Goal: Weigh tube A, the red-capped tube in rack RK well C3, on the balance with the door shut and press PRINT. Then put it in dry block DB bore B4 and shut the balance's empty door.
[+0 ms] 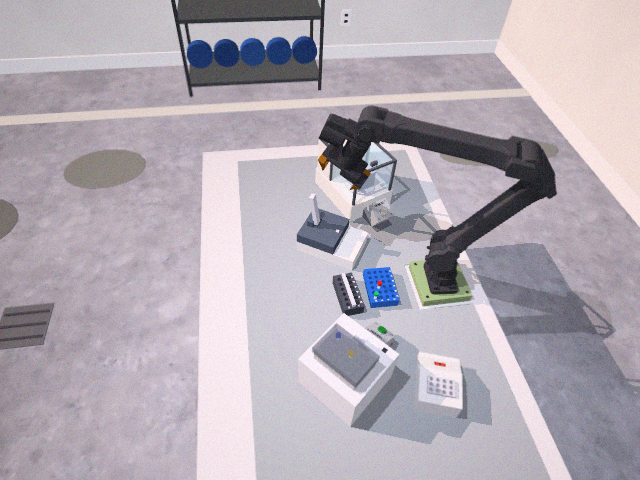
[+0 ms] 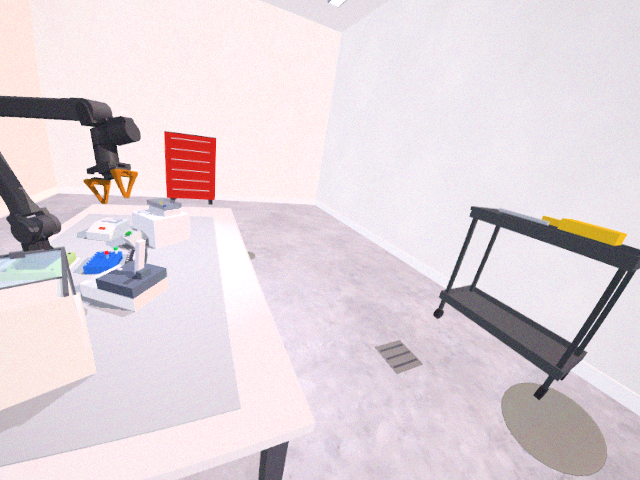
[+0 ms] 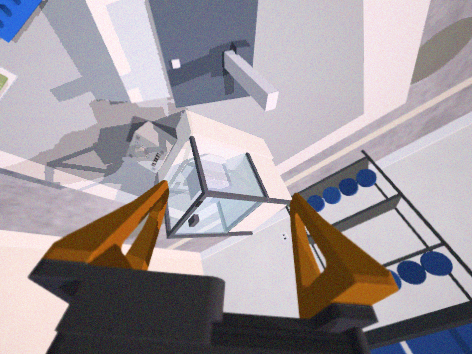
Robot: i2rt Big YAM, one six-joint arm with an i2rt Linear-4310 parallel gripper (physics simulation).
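Where they show: gripper, fingertip midpoint: point(image 1: 337, 178) point(image 2: 115, 201) point(image 3: 230, 192); arm's base at its link origin: point(image 1: 439, 278).
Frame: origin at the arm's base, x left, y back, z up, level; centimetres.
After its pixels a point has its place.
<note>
My gripper point(image 1: 339, 173) {x -16.5, y -33.2, z 27.9 cm} point(image 2: 116, 198) {x -16.5, y -33.2, z 27.9 cm} point(image 3: 230, 192) {x -16.5, y -33.2, z 27.9 cm} is open and empty, pointing down high at the balance. The balance point(image 1: 333, 193) {x -38.0, y -31.1, z 2.0 cm} point(image 2: 41, 341) {x -52.2, y -31.4, z 9.8 cm} point(image 3: 227, 126) {x -37.7, y -30.9, z -2.1 cm} has a white body and a glass chamber with dark edges. A dark door handle point(image 1: 373, 163) {x -33.6, y -19.1, z 19.4 cm} point(image 3: 193, 220) {x -33.3, y -19.3, z 19.3 cm} shows; how far the door stands open I cannot tell. Its control panel point(image 1: 378, 211) {x -26.2, y -15.8, z 4.2 cm} point(image 3: 145, 145) {x -25.6, y -16.5, z 3.6 cm} is beside it. Tube A's red cap point(image 1: 379, 283) {x 3.2, y -20.3, z 2.8 cm} point(image 2: 106, 252) {x 2.5, y -20.3, z 2.6 cm} is in the blue rack point(image 1: 386, 300) {x 7.9, y -18.6, z 0.4 cm} point(image 2: 102, 264) {x -2.3, y -20.5, z 0.0 cm} point(image 3: 15, 20) {x -4.0, y -18.5, z 0.4 cm}, near a green cap. A black block point(image 1: 341, 289) {x 3.1, y -31.8, z 0.1 cm} with bores and a white strip lies beside the rack.
A white unit with a dark slab point(image 1: 323, 237) {x -13.7, y -36.5, z 5.4 cm} point(image 2: 131, 284) {x -25.4, y -37.8, z 5.4 cm} point(image 3: 207, 25) {x -14.9, y -37.9, z 5.4 cm} and an upright post stands between balance and rack. A white box point(image 1: 328, 384) {x 38.1, y -39.0, z 10.8 cm} point(image 2: 160, 229) {x 20.2, y -35.3, z 6.1 cm} with a grey top and a keypad unit point(image 1: 439, 400) {x 40.5, y -10.6, z 3.5 cm} stand beyond the rack. The arm's green base point(image 1: 423, 297) {x 7.0, y -6.8, z 0.0 cm} is beside the rack.
</note>
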